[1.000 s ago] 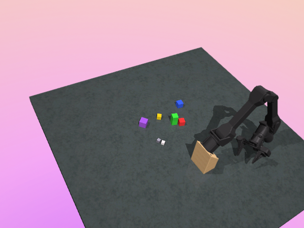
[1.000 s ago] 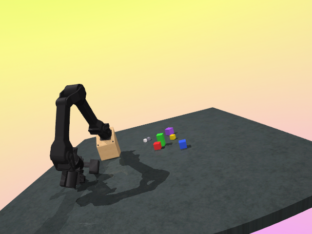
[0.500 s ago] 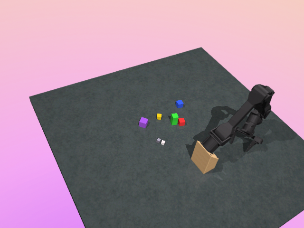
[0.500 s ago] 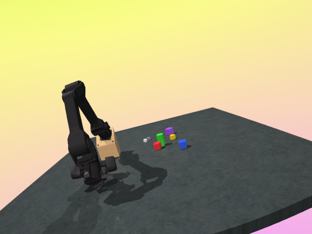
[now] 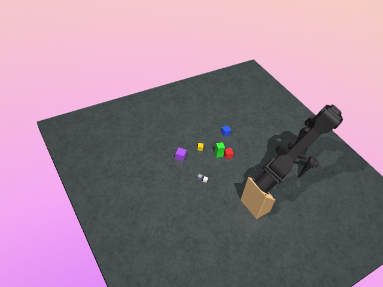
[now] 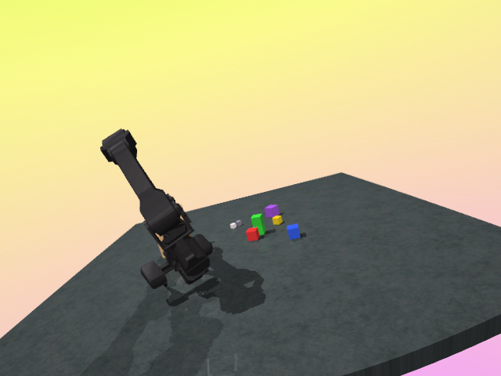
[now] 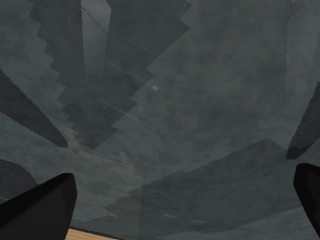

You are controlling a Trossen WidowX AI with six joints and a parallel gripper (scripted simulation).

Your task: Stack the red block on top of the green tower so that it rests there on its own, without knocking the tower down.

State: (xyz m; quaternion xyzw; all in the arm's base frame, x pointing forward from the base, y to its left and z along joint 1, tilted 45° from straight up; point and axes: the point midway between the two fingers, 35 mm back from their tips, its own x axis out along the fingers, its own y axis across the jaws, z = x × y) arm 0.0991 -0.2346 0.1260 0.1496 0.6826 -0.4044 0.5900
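The red block is 210 mm to the left of my gripper tip, 200 mm ahead of it and 10 mm above it. Also, from my gripper tip: blue block (330 mm ahead, 150 mm to the left, 10 mm above); then small grey block (390 mm to the left, 130 mm ahead); then small white block (370 mm to the left, 110 mm ahead).
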